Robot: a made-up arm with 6 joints.
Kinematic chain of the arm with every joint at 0, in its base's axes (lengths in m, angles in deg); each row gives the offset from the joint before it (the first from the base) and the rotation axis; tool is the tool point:
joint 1: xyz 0 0 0.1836 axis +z
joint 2: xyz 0 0.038 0 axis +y
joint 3: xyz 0 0 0.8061 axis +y
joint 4: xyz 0 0 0.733 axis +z
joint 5: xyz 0 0 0 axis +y
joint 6: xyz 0 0 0.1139 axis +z
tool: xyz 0 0 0
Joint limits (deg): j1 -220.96..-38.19 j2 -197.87..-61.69 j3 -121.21..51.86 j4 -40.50..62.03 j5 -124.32..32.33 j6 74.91..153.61
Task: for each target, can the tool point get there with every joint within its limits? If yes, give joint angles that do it. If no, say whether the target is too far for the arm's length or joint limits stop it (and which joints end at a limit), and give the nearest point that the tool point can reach.
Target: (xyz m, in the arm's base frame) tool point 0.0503 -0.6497 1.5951
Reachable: no: joint limits stop it (at a limit: joint 1, joint 2, joint 3, joint 5) | nearest point 0.5577 -0.5916 1.3903 | short by 0.550 m
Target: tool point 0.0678 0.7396 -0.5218
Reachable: yes | joints -91.92 -80.06 -104.33 22.15 6.68 115.50
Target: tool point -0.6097 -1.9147 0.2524
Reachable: no: too far | nearest point -0.3074 -0.9654 -0.2203 | short by 1.103 m
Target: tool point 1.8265 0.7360 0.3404
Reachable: no: too far | nearest point 1.5288 0.6160 0.3148 | short by 0.322 m
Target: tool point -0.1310 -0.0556 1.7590
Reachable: no: joint limits stop it (at a limit: joint 1, joint 2, joint 3, joint 5) | nearest point -0.6065 0.5106 1.3932 | short by 0.825 m
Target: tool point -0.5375 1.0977 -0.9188
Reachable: yes | joints -62.37 -136.56 7.10 -11.73 12.94 143.16
